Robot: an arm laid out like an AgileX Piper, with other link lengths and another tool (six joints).
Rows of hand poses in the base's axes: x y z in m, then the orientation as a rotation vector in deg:
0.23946, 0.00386, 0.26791, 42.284, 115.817, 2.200
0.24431, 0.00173, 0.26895, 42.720, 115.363, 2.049
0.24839, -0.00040, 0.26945, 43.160, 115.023, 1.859
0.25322, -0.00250, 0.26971, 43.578, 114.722, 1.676
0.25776, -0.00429, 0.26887, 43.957, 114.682, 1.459
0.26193, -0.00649, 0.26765, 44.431, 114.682, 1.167
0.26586, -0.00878, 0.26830, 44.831, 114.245, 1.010
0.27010, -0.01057, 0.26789, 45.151, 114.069, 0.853
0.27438, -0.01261, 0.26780, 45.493, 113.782, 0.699
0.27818, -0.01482, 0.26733, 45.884, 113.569, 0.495
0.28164, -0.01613, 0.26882, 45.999, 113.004, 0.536
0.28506, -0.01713, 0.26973, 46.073, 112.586, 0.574
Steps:
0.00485, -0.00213, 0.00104, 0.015, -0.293, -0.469
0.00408, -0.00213, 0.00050, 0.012, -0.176, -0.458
0.00483, -0.00210, 0.00026, 0.015, -0.145, -0.431
0.00454, -0.00179, -0.00084, 0.024, 0.097, -0.349
0.00417, -0.00220, -0.00122, 0.026, 0.174, -0.431
0.00393, -0.00229, 0.00065, -0.004, -0.277, -0.445
0.00424, -0.00179, -0.00041, 0.011, -0.053, -0.322
0.00428, -0.00204, -0.00009, 0.001, -0.150, -0.366
0.00380, -0.00221, -0.00047, 0.007, -0.058, -0.399
0.00346, -0.00131, 0.00149, -0.034, -0.503, -0.214
0.00342, -0.00100, 0.00091, -0.025, -0.377, -0.148

